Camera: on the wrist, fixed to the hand. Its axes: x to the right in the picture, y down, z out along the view.
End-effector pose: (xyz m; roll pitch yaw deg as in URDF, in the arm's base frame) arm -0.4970 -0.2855 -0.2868 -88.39 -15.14 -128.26
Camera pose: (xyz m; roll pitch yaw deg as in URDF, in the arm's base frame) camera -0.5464 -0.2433 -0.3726 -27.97 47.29 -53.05
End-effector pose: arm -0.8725 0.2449 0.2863 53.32 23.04 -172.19
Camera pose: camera -0.8454 0.1458 0.3184 89.75 -68.22 -179.49
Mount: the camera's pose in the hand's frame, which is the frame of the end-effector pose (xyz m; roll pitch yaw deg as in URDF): -0.0249 0.0803 -0.0672 -8.14 -39.37 91.84
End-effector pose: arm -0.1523 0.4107 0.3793 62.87 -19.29 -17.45
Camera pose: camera -0.1587 0.5138 0.4096 -126.54 -66.05 -165.94
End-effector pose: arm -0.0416 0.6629 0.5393 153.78 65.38 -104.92
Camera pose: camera -0.1023 0.5997 0.6018 107.03 4.15 152.49
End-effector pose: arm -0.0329 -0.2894 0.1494 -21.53 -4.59 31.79
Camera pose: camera -0.0741 -0.2561 0.0557 -12.25 -17.67 124.75
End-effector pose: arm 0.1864 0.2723 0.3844 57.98 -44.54 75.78
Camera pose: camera 0.0799 0.2575 0.3901 -104.22 -43.57 -94.03
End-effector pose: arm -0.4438 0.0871 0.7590 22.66 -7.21 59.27
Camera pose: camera -0.5404 0.1203 0.7250 -24.54 -60.80 165.39
